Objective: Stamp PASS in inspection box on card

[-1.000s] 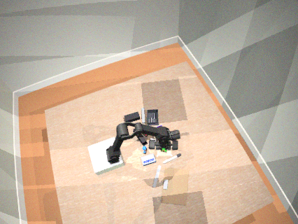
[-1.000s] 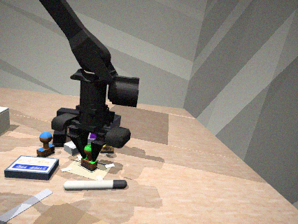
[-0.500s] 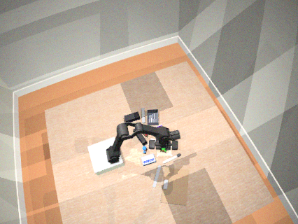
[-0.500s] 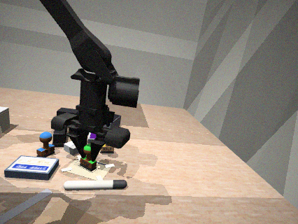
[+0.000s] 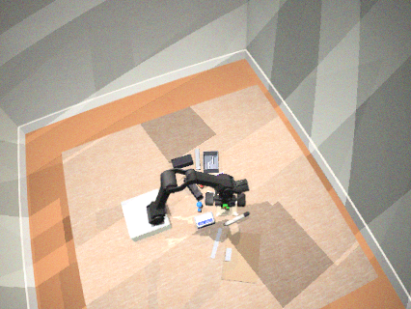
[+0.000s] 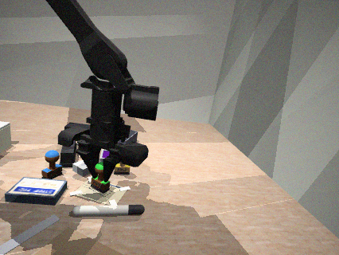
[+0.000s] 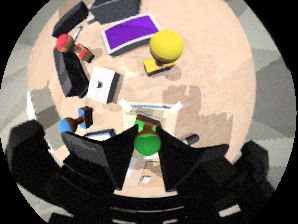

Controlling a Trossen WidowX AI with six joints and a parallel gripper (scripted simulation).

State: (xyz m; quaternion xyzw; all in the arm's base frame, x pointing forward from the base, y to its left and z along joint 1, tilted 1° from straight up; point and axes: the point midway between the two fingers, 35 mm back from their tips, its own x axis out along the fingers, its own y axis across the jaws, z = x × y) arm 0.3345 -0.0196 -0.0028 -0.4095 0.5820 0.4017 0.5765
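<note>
Right now my gripper tip is 30 mm above the card. From my gripper tip the other things lie so: marker 70 mm to the right, 50 mm ahead, 20 mm below; then green-knobbed stamp right at my gripper tip; then yellow-knobbed stamp 80 mm to the left, 40 mm ahead, 10 mm below.
</note>
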